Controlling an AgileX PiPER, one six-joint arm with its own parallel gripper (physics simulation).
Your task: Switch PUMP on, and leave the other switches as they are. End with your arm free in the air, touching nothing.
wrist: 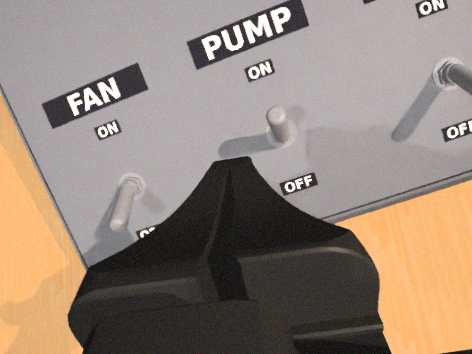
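The PUMP switch [279,125] is a light grey lever under the PUMP label [248,34]. Its tip leans up toward its ON mark [259,70], away from its OFF mark [298,184]. The FAN switch [124,204] at the left has its tip down toward its OFF mark, which is partly hidden by the gripper. A third switch [457,77] at the right edge is cut off by the view, so its full lever does not show. My gripper [235,182] is shut and empty, below and left of the PUMP lever in the view, with a visible gap to it.
The grey panel [190,105] fills the upper part of the view. Its left and lower edges border a light wooden surface [425,265]. Shadows of the levers and the arm fall on the panel.
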